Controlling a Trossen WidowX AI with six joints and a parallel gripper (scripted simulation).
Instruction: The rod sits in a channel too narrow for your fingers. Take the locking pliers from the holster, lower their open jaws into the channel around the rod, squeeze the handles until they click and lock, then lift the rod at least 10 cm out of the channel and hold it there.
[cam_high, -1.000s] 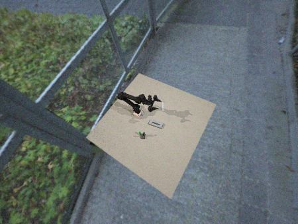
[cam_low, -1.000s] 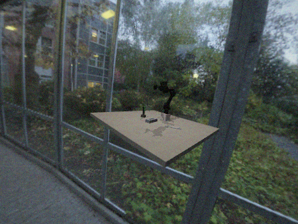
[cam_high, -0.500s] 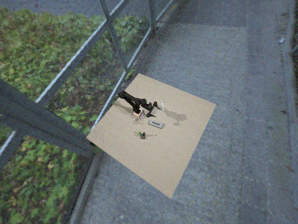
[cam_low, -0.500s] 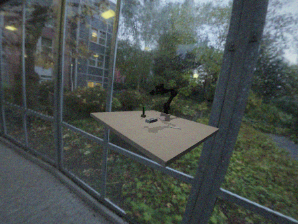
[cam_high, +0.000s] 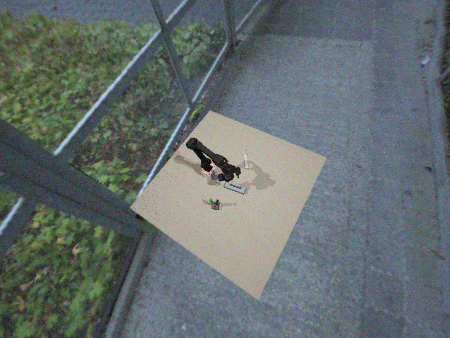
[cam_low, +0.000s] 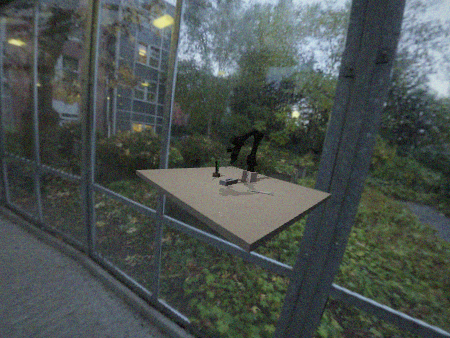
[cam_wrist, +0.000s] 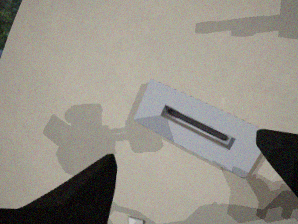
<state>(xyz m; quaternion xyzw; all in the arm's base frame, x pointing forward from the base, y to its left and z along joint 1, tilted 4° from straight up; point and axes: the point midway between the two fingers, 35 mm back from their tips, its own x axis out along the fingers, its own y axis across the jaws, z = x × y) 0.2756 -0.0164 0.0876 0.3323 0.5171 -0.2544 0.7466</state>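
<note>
Right now my gripper tip is 60 mm past the dark holster, 220 mm to the left of it and 160 mm above it. The rest, counted from my gripper tip: grey block (10 mm to the left, 150 mm below); then white bar (70 mm behind, 320 mm to the left, 170 mm below); then dark rod (10 mm to the left, 160 mm below).
</note>
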